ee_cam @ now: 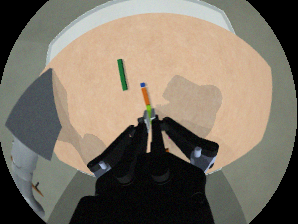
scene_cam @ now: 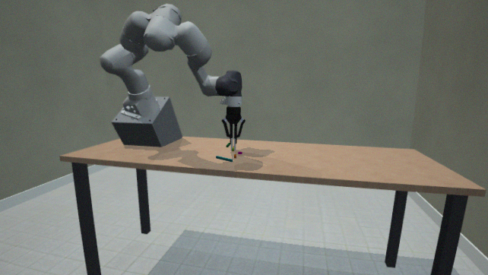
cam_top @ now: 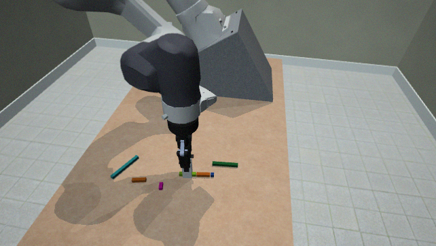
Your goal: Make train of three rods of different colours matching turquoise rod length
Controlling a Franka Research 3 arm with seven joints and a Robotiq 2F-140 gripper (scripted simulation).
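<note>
Now: hand 30 mm above the lime rod. The rest, counted from my hand: blue rod (20 mm behind, 70 mm to the left, 30 mm below); then green rod (70 mm behind, 100 mm to the left, 30 mm below); then magenta rod (60 mm ahead, 60 mm to the right, 30 mm below).
</note>
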